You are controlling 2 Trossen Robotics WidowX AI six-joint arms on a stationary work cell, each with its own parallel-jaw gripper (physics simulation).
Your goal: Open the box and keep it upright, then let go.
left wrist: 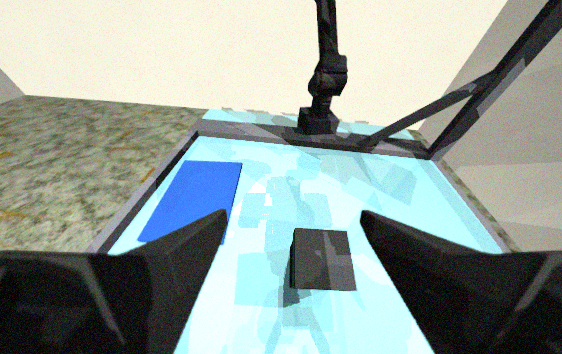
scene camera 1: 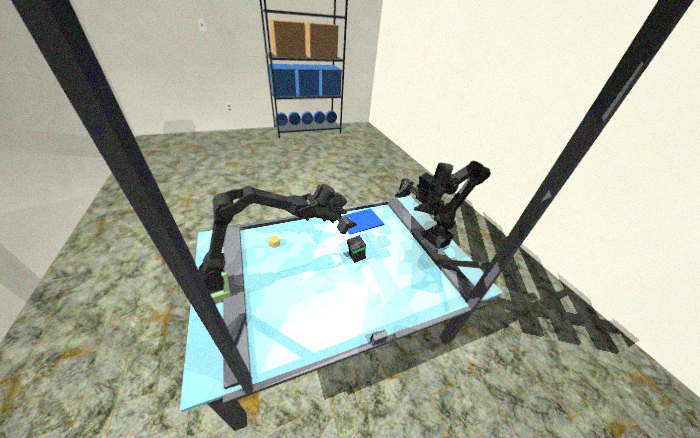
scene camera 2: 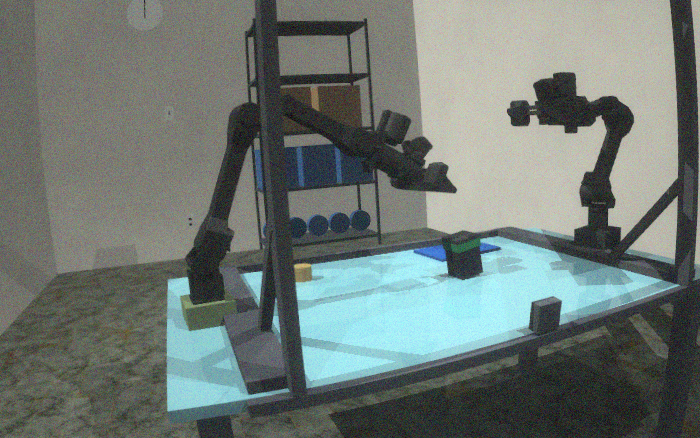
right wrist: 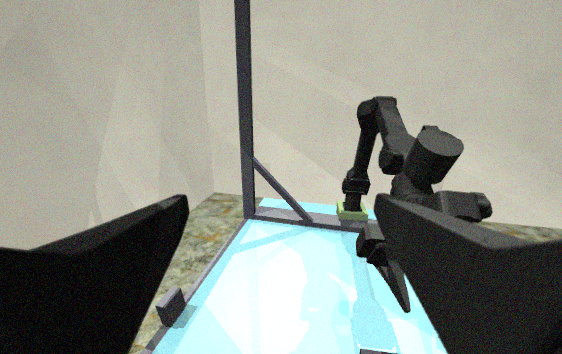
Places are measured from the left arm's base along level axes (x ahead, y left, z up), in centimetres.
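Where they show: left gripper, fingertip midpoint: (left wrist: 294, 215) (scene camera 1: 351, 218) (scene camera 2: 444, 190); right gripper, fingertip midpoint: (scene camera 1: 404, 202) (scene camera 2: 523, 110) (right wrist: 283, 203); left arm's base, origin of the base link: (scene camera 1: 214, 286) (scene camera 2: 206, 298) (right wrist: 351, 207); right arm's base, origin of the base link: (left wrist: 318, 113) (scene camera 1: 439, 232) (scene camera 2: 597, 228).
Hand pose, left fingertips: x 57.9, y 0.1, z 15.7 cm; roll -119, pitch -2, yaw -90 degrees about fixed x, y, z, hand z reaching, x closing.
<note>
Things, the pixels of their centre, and the offset from my left fingertips.
- small black box, body centre: (left wrist: 320, 258) (scene camera 2: 461, 241) (scene camera 1: 356, 244) dx +1.0, dy -4.6, dz -11.8 cm
- blue mat, body centre: (left wrist: 200, 194) (scene camera 2: 457, 250) (scene camera 1: 360, 220) dx +16.2, dy +17.3, dz -19.9 cm
- yellow cylinder, body centre: (scene camera 2: 301, 272) (scene camera 1: 274, 241) dx -31.0, dy +17.9, dz -18.5 cm
- grey block, body centre: (scene camera 2: 545, 314) (right wrist: 171, 305) (scene camera 1: 378, 337) dx -9.9, dy -42.9, dz -17.1 cm
A small black box (scene camera 1: 356, 249) (scene camera 2: 464, 260) (left wrist: 324, 260) with a green band near its top stands upright on the table. Its dark lid looks closed in the scene views; the left wrist view shows the flat top. My left gripper (scene camera 1: 347, 223) (scene camera 2: 447, 180) (left wrist: 294, 215) is open and empty, above the box and apart from it. The box shows between its fingers in the left wrist view, farther down. My right gripper (scene camera 1: 407, 197) (scene camera 2: 519, 113) (right wrist: 283, 203) is open and empty, raised high at the right, far from the box.
A blue mat (scene camera 1: 365, 220) (scene camera 2: 432, 252) (left wrist: 195, 195) lies behind the box. A yellow cylinder (scene camera 1: 274, 241) (scene camera 2: 303, 272) stands at the left. A grey block (scene camera 1: 378, 337) (scene camera 2: 545, 315) (right wrist: 171, 306) is on the front rail. Dark frame posts rise at the table's sides.
</note>
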